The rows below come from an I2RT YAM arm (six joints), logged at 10 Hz.
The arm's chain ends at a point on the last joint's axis. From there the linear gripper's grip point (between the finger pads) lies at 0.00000 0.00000 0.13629 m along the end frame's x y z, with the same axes.
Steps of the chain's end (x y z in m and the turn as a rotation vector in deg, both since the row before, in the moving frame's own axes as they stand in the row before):
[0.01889 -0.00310 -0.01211 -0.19 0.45 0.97]
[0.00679 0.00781 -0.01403 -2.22 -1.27 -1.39]
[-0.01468 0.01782 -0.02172 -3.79 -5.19 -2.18]
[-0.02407 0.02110 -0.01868 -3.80 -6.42 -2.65]
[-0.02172 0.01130 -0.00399 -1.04 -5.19 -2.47]
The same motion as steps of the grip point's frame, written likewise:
[0.01996 -0.00264 -0.01211 -0.19 0.45 0.97]
[0.00383 0.01313 -0.01417 -2.22 -1.27 -1.39]
[-0.02683 0.02705 -0.02258 -3.79 -5.19 -2.18]
[-0.03908 0.03046 -0.01983 -3.80 -6.42 -2.65]
[-0.03399 0.01404 -0.00457 -1.04 -5.19 -2.47]

